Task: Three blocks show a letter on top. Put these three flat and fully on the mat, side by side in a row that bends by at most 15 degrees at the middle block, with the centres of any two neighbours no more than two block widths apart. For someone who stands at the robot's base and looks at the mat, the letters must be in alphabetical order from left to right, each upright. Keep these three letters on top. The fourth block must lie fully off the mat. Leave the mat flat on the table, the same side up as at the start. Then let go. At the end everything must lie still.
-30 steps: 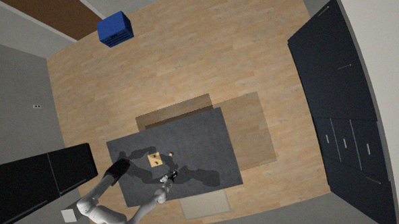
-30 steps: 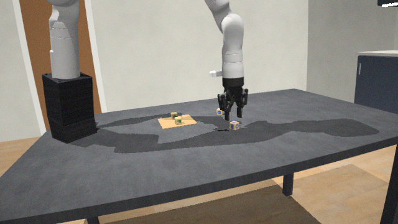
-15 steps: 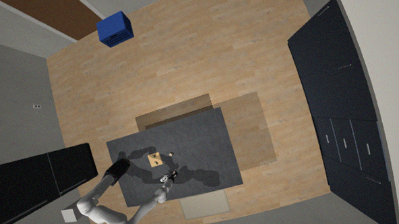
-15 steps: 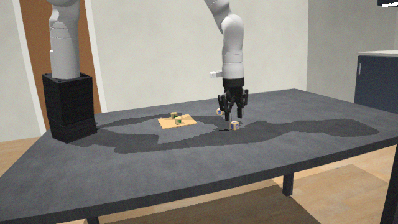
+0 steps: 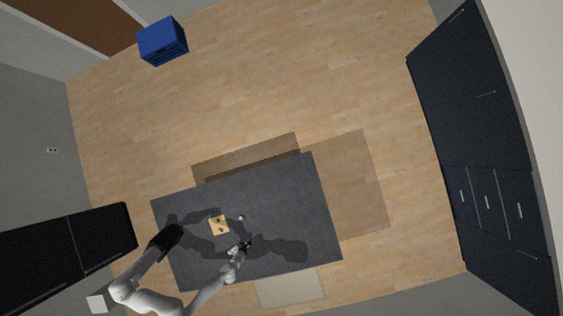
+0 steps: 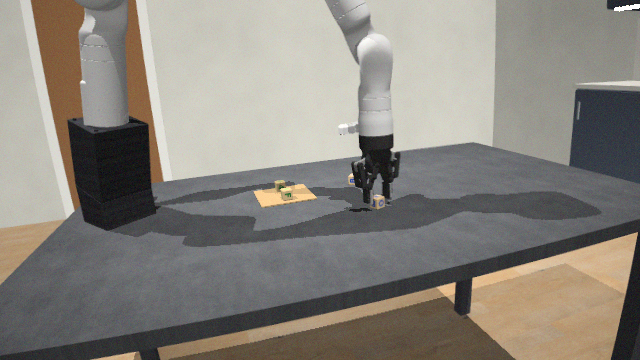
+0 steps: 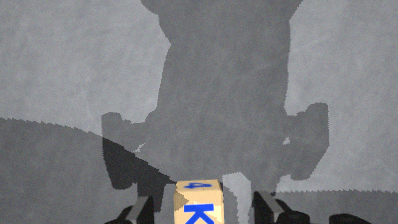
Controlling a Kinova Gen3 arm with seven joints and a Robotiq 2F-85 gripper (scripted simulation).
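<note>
Now: hand 21 cm to the right of the mat, 16 cm past it and 3 cm above it. Round my hand: green-marked block 25 cm to the left, 16 cm behind, 1 cm below.
</note>
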